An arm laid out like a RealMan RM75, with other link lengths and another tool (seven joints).
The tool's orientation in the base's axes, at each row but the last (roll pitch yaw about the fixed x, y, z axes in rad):
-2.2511, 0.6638, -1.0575
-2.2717, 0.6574, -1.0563
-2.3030, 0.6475, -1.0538
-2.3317, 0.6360, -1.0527
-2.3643, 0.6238, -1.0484
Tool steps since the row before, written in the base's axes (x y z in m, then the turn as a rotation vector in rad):
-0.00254, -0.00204, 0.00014, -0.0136, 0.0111, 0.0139
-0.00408, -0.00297, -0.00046, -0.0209, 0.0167, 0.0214
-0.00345, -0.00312, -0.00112, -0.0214, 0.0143, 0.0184
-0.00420, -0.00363, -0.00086, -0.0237, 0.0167, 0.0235
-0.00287, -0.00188, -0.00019, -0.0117, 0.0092, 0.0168
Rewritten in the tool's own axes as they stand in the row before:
0.00033, 0.00168, -0.00277, -0.0214, 0.0033, -0.0055
0.00074, 0.00324, -0.00382, -0.0327, 0.0051, -0.0088
0.00148, 0.00325, -0.00319, -0.0295, 0.0071, -0.0091
0.00137, 0.00379, -0.00391, -0.0351, 0.0061, -0.0112
0.00027, 0.00247, -0.00237, -0.0210, 0.0000, -0.0079

